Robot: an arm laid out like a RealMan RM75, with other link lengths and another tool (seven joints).
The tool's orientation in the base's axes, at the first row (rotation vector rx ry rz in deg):
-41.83 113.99 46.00
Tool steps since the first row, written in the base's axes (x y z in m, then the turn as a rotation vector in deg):
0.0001 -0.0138 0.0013 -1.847 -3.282 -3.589
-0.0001 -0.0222 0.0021 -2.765 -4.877 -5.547
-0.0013 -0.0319 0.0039 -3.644 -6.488 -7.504
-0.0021 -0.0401 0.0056 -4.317 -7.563 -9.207
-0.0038 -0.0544 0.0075 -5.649 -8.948 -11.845
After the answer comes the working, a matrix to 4 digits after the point.
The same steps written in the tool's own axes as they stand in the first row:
0.0015 -0.0083 -0.0110 4.590 -1.632 -1.825
0.0025 -0.0132 -0.0178 7.015 -2.466 -2.629
0.0034 -0.0179 -0.0265 9.423 -3.338 -3.427
0.0039 -0.0220 -0.0338 11.413 -3.961 -3.828
0.0058 -0.0292 -0.0463 14.578 -4.538 -4.379

The tool's axes in the first row as the columns of a matrix, in the base's axes (rounded; the answer above uses it unrounded):
-0.4704 -0.7360 0.4868
-0.1920 0.6238 0.7576
-0.8613 0.2629 -0.4348

